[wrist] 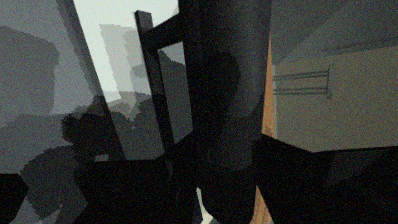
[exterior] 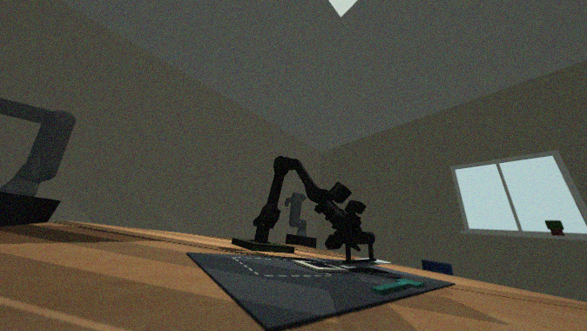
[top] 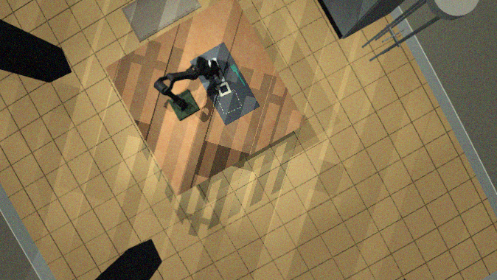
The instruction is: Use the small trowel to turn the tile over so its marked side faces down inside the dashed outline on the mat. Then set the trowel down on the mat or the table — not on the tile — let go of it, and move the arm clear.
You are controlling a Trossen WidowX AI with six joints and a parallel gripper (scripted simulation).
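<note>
My gripper tip is 10 cm to the left of the mat and 8 cm above it. From my gripper tip the other things lie so: teal T-shaped tool (13 cm ahead, 6 cm to the right, 6 cm below); tile (3 cm behind, 14 cm to the right, 6 cm below).
</note>
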